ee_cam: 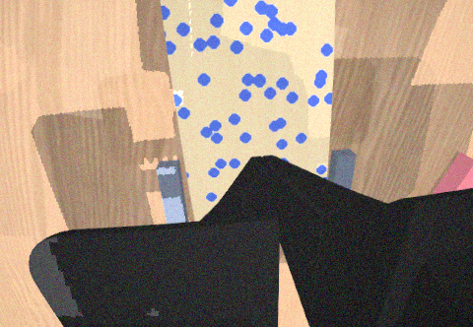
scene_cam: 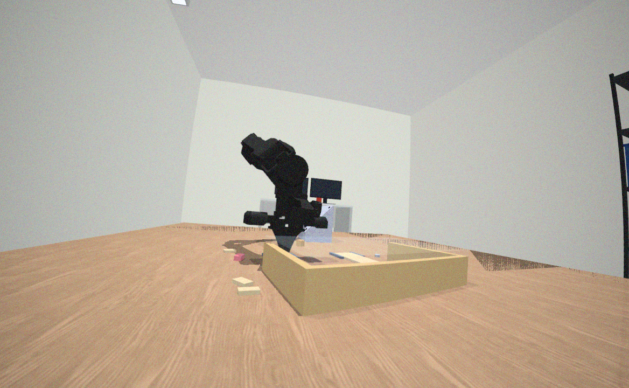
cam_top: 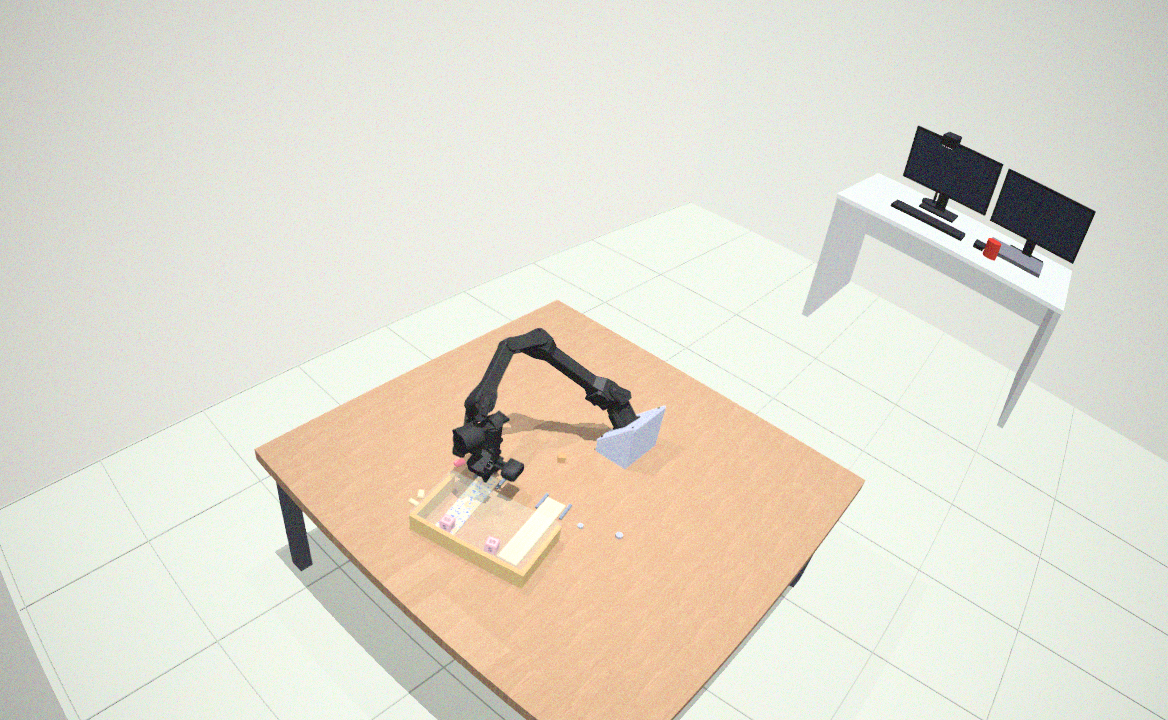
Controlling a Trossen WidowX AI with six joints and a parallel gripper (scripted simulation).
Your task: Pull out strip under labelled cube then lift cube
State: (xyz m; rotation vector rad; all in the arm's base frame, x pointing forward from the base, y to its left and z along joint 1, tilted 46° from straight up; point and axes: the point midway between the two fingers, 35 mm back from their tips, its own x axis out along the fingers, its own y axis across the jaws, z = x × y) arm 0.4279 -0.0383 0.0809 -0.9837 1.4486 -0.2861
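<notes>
Now: the dotted strip 9 cm ahead of my gripper tip and 4 cm to the left of it. From my gripper tip the other things lie so: cream block: 5 cm behind, 14 cm to the right; then pink block: 2 cm ahead, 10 cm to the right; then orange cube: 23 cm behind, 4 cm to the left.
</notes>
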